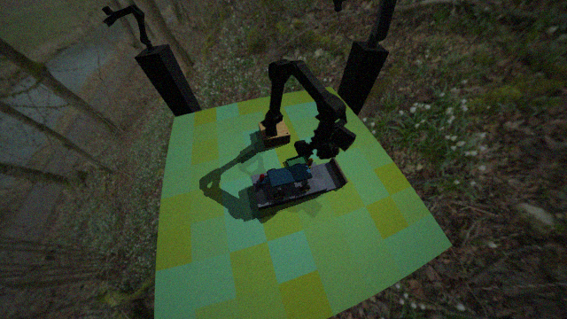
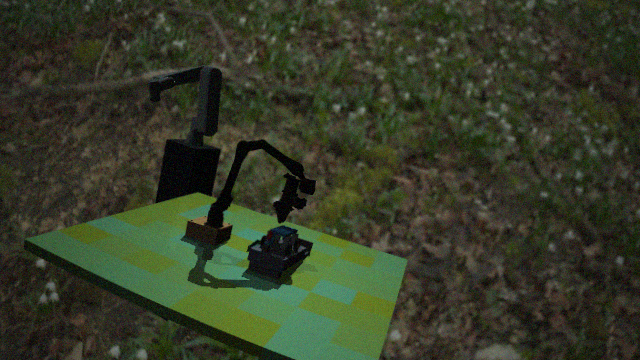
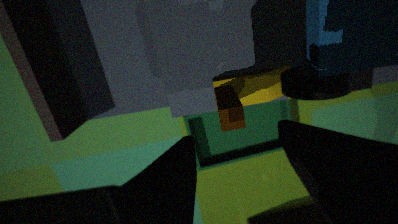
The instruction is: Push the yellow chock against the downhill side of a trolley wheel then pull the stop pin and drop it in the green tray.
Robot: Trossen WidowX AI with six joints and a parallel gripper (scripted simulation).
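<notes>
The red-headed stop pin is 8 cm ahead of my gripper tip, 23 cm to the right of it and 1 cm below it. Also, from my gripper tip: blue trolley (8 cm ahead, 12 cm to the right, 3 cm below); yellow chock (1 cm ahead, 3 cm to the right, 6 cm below); green tray (6 cm behind, 4 cm to the right, 15 cm below).
</notes>
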